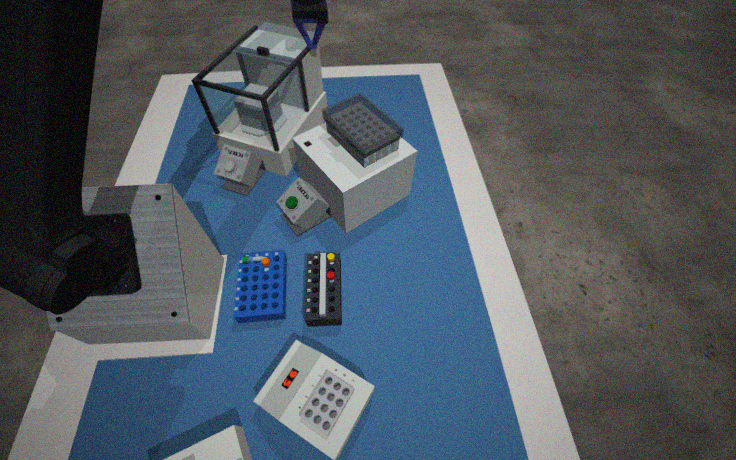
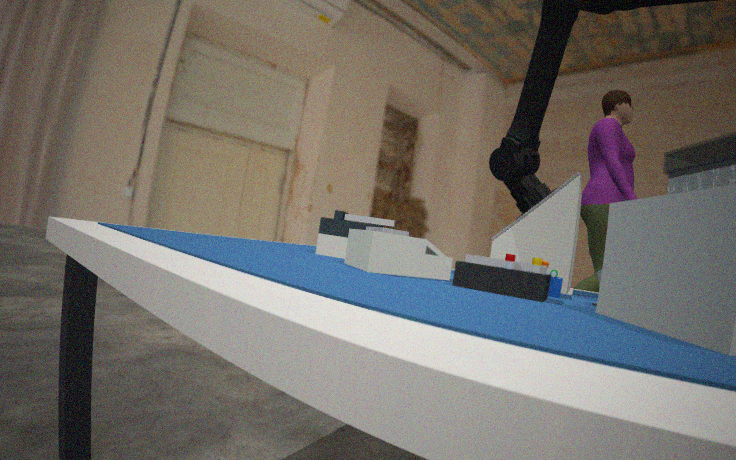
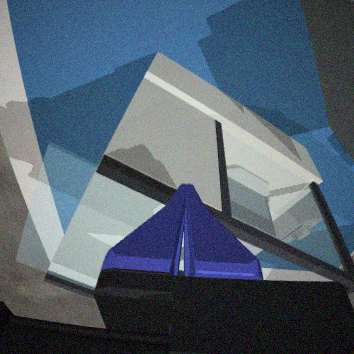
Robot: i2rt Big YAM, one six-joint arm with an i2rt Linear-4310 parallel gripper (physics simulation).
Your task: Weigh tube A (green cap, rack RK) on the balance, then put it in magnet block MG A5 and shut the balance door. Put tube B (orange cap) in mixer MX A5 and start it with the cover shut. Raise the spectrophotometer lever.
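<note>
My gripper (image 1: 313, 45) (image 3: 185, 192) is shut and empty, its blue fingertips at the balance's upper rear corner; I cannot tell whether they touch it. The balance (image 1: 271, 139) (image 3: 170, 112) has a black-framed glass case; a glass panel with a black handle (image 1: 263, 50) shows at its top. Tube A's green cap (image 1: 245, 259) and tube B's orange cap (image 1: 265, 261) are in the blue rack (image 1: 259, 315). The black block with a white bar (image 1: 322, 287) holds red and yellow caps. The mixer (image 1: 379, 189) has its smoky cover (image 1: 362, 122) down over the wells.
A control box with a green button (image 1: 292, 202) and another with a pale knob (image 1: 230, 165) stand before the mixer and balance. A white block with a red display (image 1: 290, 378) stands nearer. A grey slanted housing (image 1: 160, 254) is at the left. A dark-topped device (image 2: 332, 227) stands farther back.
</note>
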